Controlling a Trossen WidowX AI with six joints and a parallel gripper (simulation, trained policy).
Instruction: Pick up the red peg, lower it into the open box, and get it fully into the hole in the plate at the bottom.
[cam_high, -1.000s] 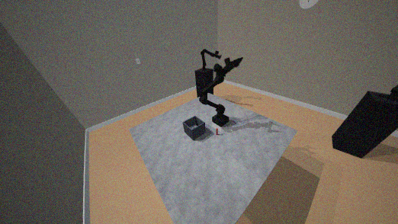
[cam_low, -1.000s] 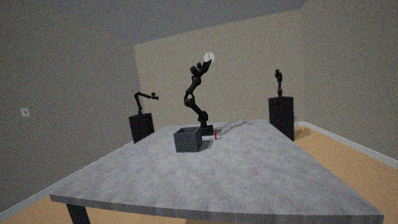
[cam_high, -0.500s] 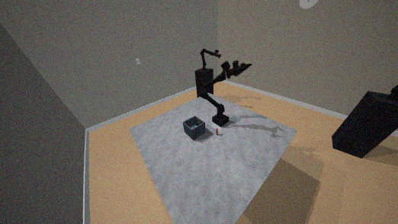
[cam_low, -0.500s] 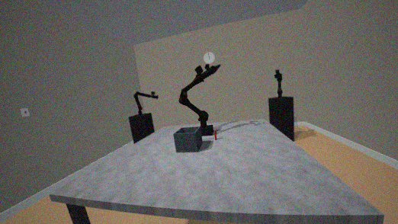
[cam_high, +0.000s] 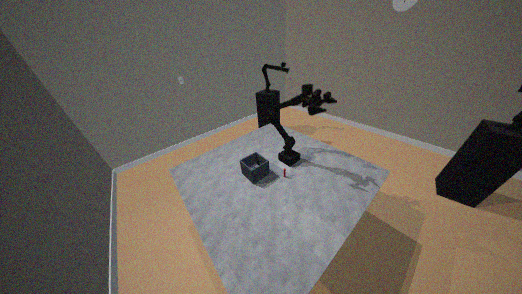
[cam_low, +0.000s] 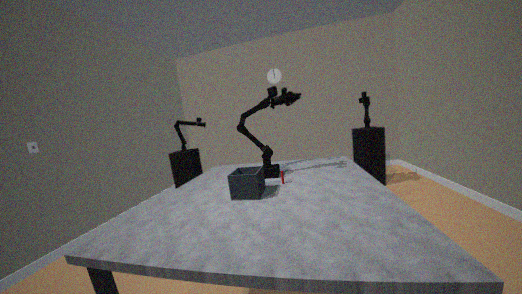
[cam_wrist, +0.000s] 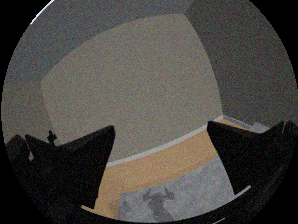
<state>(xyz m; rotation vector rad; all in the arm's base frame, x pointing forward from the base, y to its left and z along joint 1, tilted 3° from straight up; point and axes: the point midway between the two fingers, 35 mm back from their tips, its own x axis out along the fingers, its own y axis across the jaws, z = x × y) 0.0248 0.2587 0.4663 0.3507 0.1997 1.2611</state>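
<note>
The red peg is 180 mm ahead of my gripper tip, 190 mm to the right of it and 500 mm below it.
</note>
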